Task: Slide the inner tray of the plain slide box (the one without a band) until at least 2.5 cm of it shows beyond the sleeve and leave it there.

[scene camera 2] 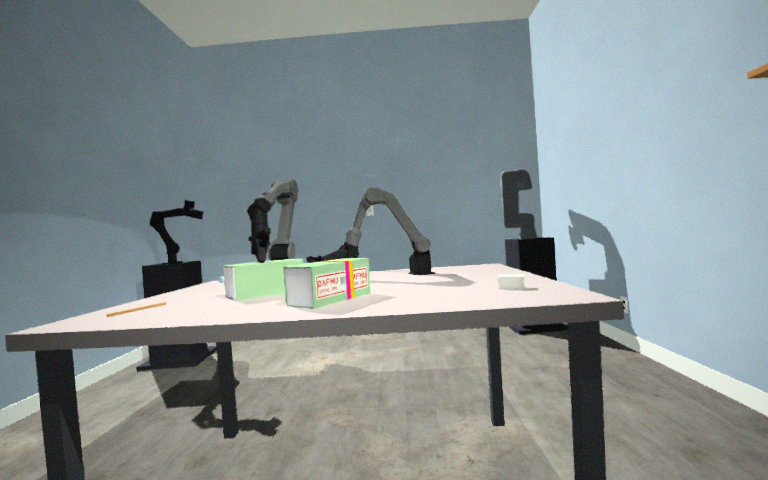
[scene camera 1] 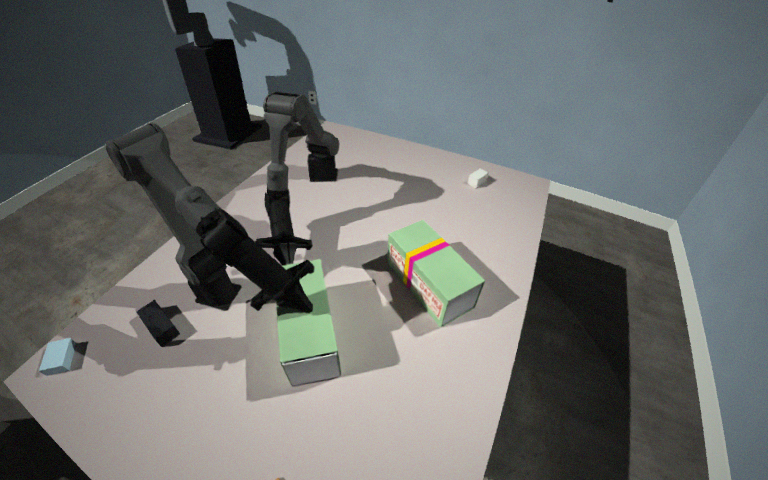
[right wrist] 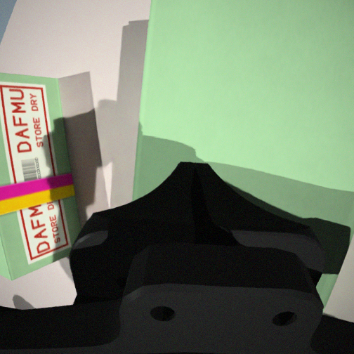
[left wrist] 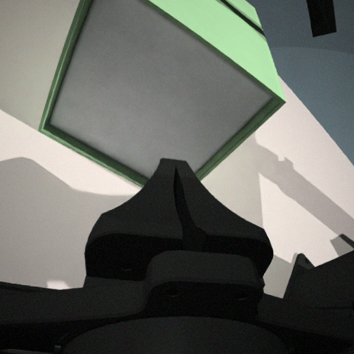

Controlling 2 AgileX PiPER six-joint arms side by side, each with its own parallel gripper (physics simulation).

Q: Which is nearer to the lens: the inner tray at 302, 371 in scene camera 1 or the light blue block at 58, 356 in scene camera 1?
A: The inner tray.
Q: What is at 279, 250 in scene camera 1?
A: The left gripper.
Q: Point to an inner tray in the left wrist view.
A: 138, 88
